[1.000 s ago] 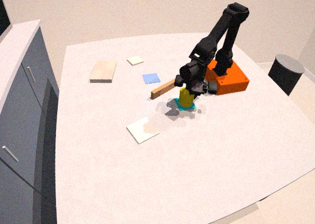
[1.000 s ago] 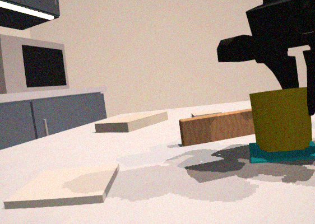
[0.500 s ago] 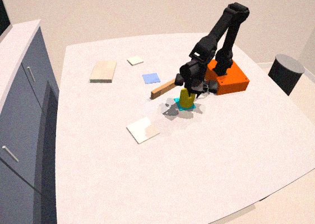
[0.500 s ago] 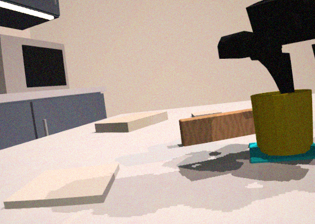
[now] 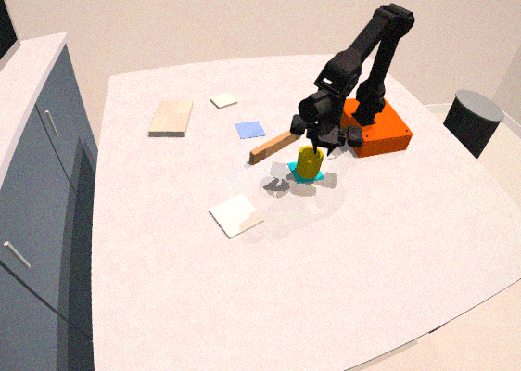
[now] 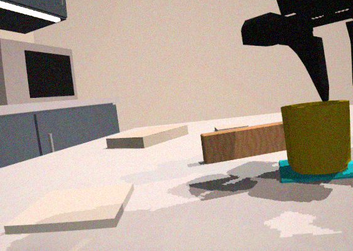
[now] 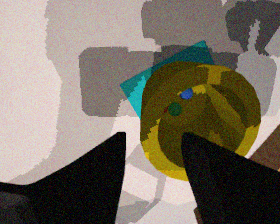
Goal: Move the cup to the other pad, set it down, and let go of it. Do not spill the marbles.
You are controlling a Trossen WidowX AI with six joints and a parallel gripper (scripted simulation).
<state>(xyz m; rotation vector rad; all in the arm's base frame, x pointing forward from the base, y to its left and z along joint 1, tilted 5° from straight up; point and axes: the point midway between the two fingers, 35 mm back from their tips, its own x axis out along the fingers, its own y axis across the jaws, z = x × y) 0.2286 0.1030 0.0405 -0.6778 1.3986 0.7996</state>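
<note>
My gripper tip is now 2 cm short of the yellow cup, 1 cm to the left of it and 4 cm above it. Also, from my gripper tip: light blue pad (11 cm ahead, 25 cm to the right, 8 cm below); then white tile (27 cm ahead, 7 cm to the left, 7 cm below); then wooden bar (7 cm ahead, 13 cm to the right, 6 cm below).
</note>
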